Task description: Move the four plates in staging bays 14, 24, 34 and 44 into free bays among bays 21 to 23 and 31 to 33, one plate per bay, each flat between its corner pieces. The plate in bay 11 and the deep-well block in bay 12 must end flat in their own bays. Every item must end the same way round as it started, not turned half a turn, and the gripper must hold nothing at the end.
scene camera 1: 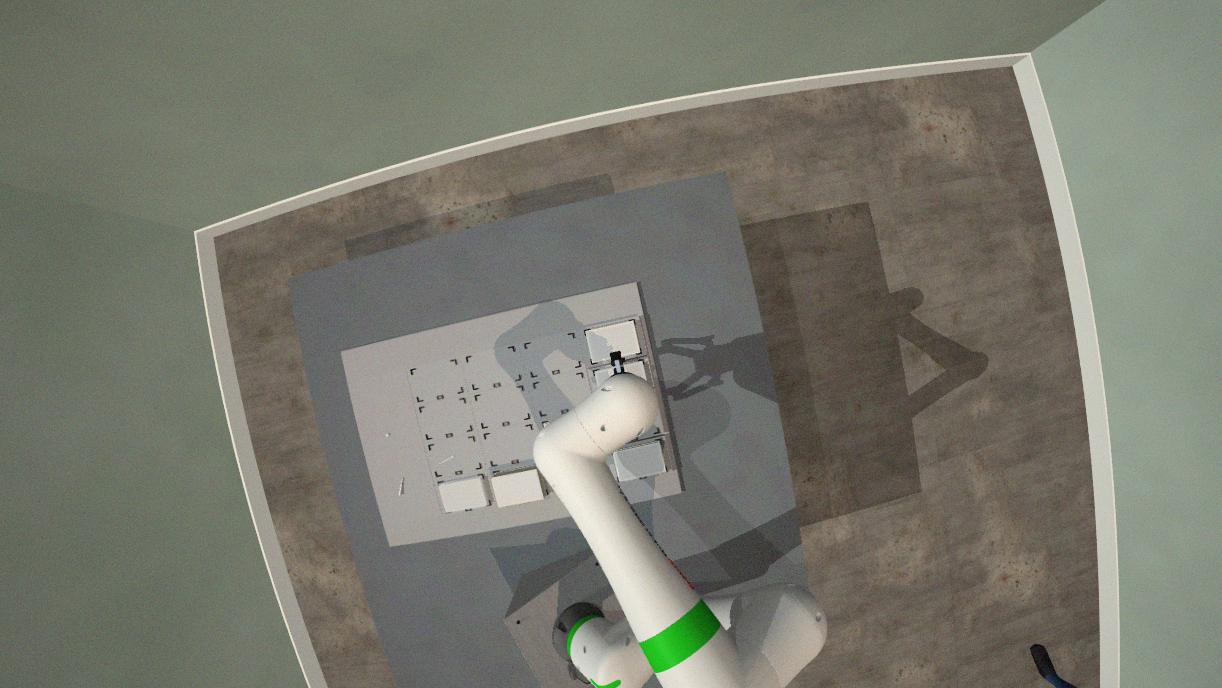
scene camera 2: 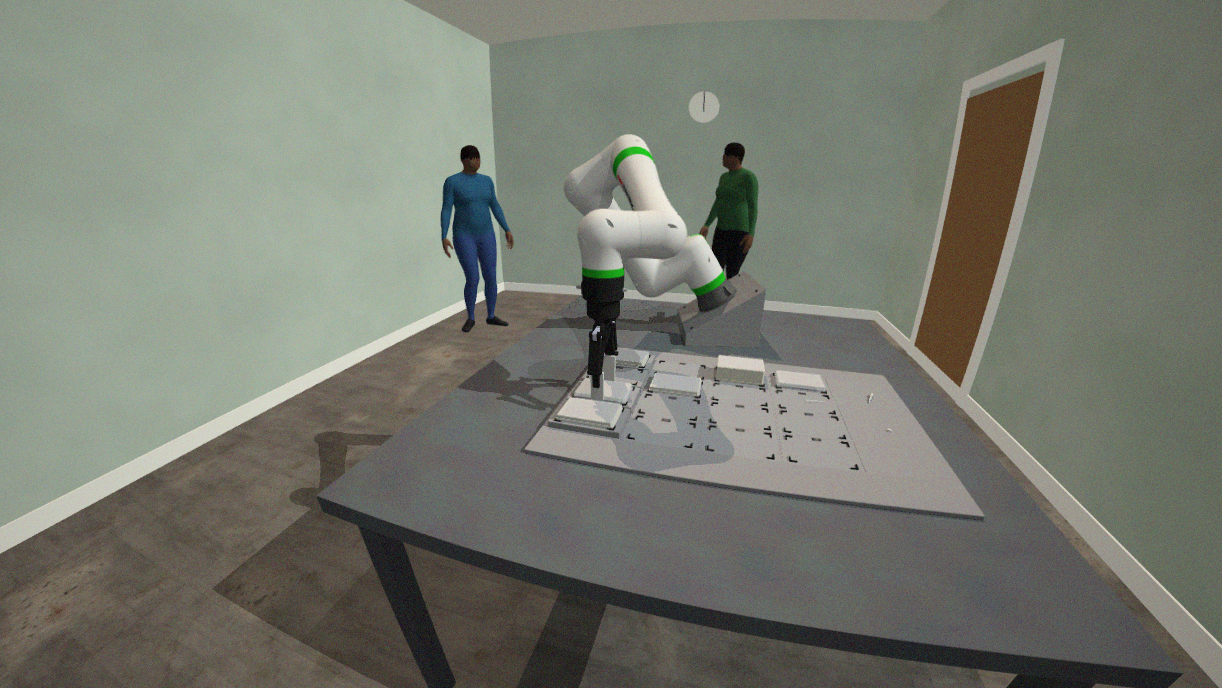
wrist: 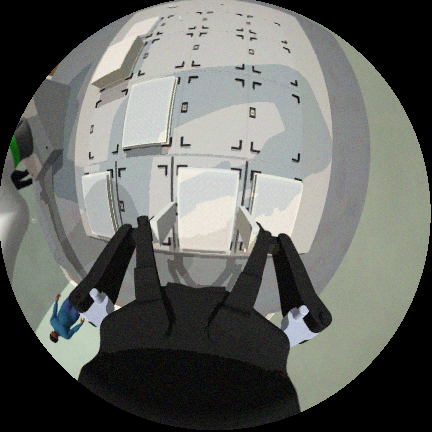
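Seen in the pictures: gripper, fingertip midpoint: [scene camera 2: 603,389] [wrist: 206,213]; arm's base, link origin: [scene camera 1: 579,631] [scene camera 2: 717,299].
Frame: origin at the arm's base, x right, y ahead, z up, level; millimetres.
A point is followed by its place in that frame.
My gripper [scene camera 1: 617,362] @[x 265, y 597, z -87 mm] [scene camera 2: 602,380] @[x 265, y 597, z -87 mm] [wrist: 206,213] @[x 265, y 597, z -87 mm] is open and points down, its fingers on either side of the plate in bay 34 [scene camera 2: 617,393] @[x 226, y 616, z -82 mm] [wrist: 208,205] @[x 252, y 600, z -83 mm]; the exact fingertip height is unclear. The plate in bay 44 [scene camera 1: 612,340] @[x 268, y 706, z -83 mm] [scene camera 2: 590,413] @[x 262, y 719, z -83 mm] [wrist: 277,202] @[x 242, y 702, z -83 mm] and the plate in bay 14 [scene camera 1: 639,461] @[x 258, y 384, z -82 mm] [scene camera 2: 632,358] @[x 231, y 403, z -83 mm] [wrist: 97,202] @[x 249, y 391, z -83 mm] lie flat. Staging bay 24 [wrist: 137,192] @[x 237, y 483, z -97 mm] is empty. A plate [scene camera 2: 675,383] @[x 98, y 502, z -97 mm] [wrist: 150,112] @[x 108, y 504, z -97 mm] lies flat in bay 23, hidden by the arm in scene camera 1. The deep-well block [scene camera 1: 517,487] @[x -68, y 395, z -70 mm] [scene camera 2: 740,369] @[x -67, y 433, z -71 mm] and plate in bay 11 [scene camera 1: 462,493] @[x -232, y 403, z -97 mm] [scene camera 2: 799,380] @[x -231, y 409, z -97 mm] lie flat.
The pale board [scene camera 1: 367,410] @[x -450, y 686, z -112 mm] [scene camera 2: 923,478] @[x -416, y 772, z -112 mm] carries black corner pieces; bay 33 [wrist: 212,112] @[x 111, y 600, z -111 mm] holds no plate. Small white sticks [scene camera 1: 401,486] @[x -409, y 455, z -107 mm] [scene camera 2: 869,397] @[x -406, y 458, z -107 mm] lie on its far side from the staging bays. The arm's grey base [scene camera 2: 726,320] @[x -30, y 146, z -29 mm] stands behind the board. Two people stand beyond the table.
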